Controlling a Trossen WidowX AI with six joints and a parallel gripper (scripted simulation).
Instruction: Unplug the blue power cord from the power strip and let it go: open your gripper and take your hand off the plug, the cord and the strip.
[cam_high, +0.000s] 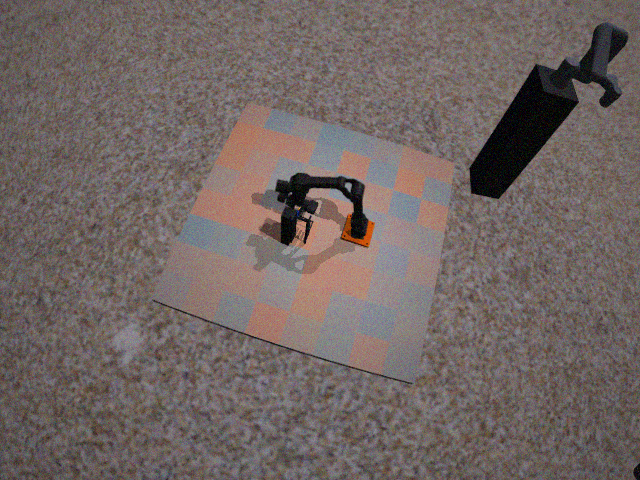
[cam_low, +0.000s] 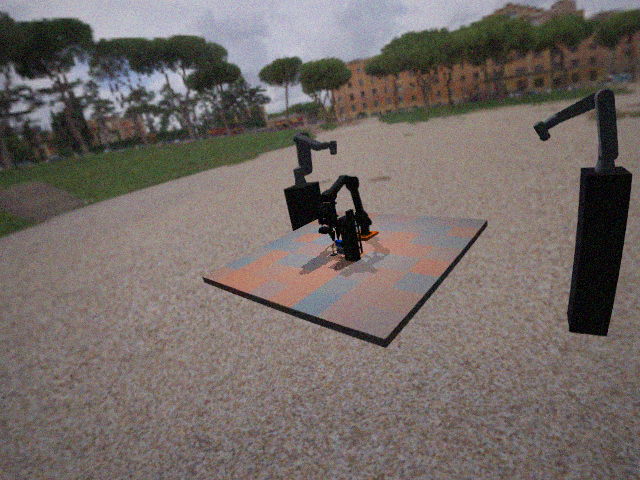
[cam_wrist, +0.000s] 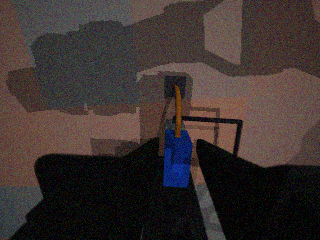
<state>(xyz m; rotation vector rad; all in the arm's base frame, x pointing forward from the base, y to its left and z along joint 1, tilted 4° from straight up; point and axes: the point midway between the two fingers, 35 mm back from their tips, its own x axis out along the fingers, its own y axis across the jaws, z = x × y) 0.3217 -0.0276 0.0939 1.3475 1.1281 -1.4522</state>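
The blue plug lies 4 cm to the left of my gripper tip, 1 cm below it and 1 cm ahead of it.
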